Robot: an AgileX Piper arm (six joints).
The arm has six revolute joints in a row. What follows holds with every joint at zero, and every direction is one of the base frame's.
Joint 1 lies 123 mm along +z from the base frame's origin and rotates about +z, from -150 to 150 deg.
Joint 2 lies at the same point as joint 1 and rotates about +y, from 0 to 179.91 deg.
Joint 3 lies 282.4 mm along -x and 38.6 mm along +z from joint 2 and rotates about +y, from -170 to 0 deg.
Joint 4 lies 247.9 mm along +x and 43.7 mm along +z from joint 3 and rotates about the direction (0.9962, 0, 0.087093), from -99.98 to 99.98 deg.
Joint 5 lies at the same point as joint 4 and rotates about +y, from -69.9 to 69.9 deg.
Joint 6 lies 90.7 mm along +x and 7.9 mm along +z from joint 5 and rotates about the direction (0.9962, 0, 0.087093), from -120 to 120 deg.
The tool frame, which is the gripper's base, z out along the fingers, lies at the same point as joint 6; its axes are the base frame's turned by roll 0, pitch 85.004 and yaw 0 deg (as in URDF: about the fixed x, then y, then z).
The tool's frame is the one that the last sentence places.
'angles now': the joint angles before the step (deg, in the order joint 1, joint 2, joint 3, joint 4, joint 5, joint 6). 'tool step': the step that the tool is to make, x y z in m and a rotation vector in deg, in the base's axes. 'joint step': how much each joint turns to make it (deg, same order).
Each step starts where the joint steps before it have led.
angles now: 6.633 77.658 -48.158 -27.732 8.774 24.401
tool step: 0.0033 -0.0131 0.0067 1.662 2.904 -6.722
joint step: -1.649 0.397 -2.896 -0.792 6.441 4.684
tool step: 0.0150 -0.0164 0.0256 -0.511 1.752 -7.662
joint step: -1.860 2.181 -8.549 -1.096 9.854 2.767
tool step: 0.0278 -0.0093 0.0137 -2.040 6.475 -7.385
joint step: -0.132 6.835 -11.752 -1.085 13.676 1.277
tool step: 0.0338 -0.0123 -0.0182 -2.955 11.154 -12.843
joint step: -0.002 11.110 -11.157 -4.443 16.638 6.531
